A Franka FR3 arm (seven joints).
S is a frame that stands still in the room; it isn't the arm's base.
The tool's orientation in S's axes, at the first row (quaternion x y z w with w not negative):
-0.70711 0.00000 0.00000 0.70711
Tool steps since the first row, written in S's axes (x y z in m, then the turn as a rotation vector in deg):
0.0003 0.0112 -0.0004 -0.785 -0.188 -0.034
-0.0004 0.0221 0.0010 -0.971 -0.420 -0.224
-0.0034 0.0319 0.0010 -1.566 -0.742 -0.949
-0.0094 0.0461 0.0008 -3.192 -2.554 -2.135
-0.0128 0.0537 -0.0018 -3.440 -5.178 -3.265
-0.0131 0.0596 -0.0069 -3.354 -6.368 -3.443
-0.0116 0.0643 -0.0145 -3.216 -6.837 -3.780
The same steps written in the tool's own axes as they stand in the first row. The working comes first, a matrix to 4 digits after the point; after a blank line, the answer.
The tool's axes in the first row as the columns of a matrix, in S's axes (used below as rounded here):
1.0000 0.0000 0.0000
0.0000 0.0000 1.0000
0.0000 -1.0000 0.0000

0.0003 0.0004 0.0112 -0.785 0.034 -0.188
-0.0004 -0.0010 0.0221 -0.971 0.224 -0.420
-0.0034 -0.0010 0.0319 -1.566 0.949 -0.742
-0.0094 -0.0008 0.0461 -3.192 2.135 -2.554
-0.0128 0.0018 0.0537 -3.440 3.265 -5.178
-0.0131 0.0069 0.0596 -3.354 3.443 -6.368
-0.0116 0.0145 0.0643 -3.216 3.780 -6.837

